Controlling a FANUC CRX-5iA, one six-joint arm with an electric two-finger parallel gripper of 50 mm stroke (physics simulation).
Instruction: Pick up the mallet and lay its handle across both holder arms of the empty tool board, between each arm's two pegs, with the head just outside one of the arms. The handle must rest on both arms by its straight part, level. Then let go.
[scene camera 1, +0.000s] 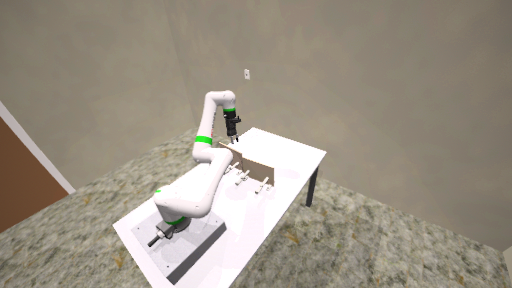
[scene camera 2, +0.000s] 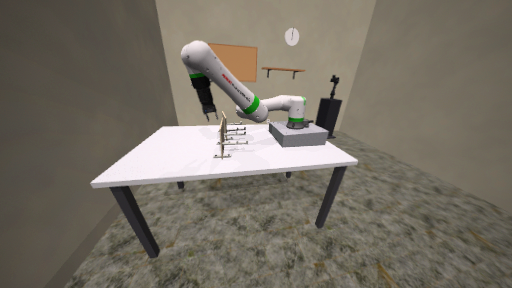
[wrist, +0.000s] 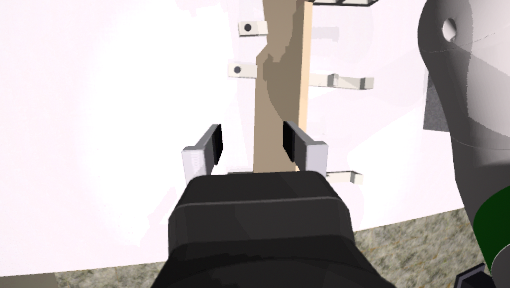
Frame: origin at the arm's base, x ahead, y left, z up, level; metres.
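Seen in the pictures: gripper, fingertip midpoint: (scene camera 1: 235, 143) (scene camera 2: 213, 119) (wrist: 252, 135); arm's base at its link origin: (scene camera 1: 178, 221) (scene camera 2: 294, 126).
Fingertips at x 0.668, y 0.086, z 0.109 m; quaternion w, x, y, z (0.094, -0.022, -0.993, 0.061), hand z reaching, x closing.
Observation:
Offsets run from my fingertips to a thing's top centre. "spot": to the spot under its first point. Level surfaces: height alone.
The red mallet the task names does not show in any view. Two upright brown tool boards stand on the table: the left one (scene camera 1: 238, 155) (wrist: 280, 100) and the right one (scene camera 1: 258, 171) (scene camera 2: 222, 142). Neither shows a tool on it. Pale holder arms with pegs reach from them toward the robot base; the left board's arms show in the wrist view, one @(spot: 0.189 m back, 0.051 m right, 0.126 m down) (wrist: 347, 81) higher up and one @(spot: 0.182 m back, 0.110 m left, 0.126 m down) (wrist: 344, 176) partly behind the gripper. My gripper (scene camera 1: 234, 140) (scene camera 2: 212, 119) (wrist: 252, 135) is open and empty, above the left board, its right finger over the board and its left finger beyond its back face.
The white table @(0.214 m down) (scene camera 1: 295, 150) (scene camera 2: 150, 155) carries the grey base block (scene camera 1: 200, 250) (scene camera 2: 305, 137). The white robot arm (scene camera 1: 205, 125) (scene camera 2: 225, 80) passes over the boards' holder-arm side. Feet @(spot: 0.047 m back, 0.158 m right, 0.198 m down) (wrist: 247, 28) @(spot: 0.023 m back, 0.088 m right, 0.198 m down) (wrist: 237, 70) stick out behind the boards. The table edge lies near the left board.

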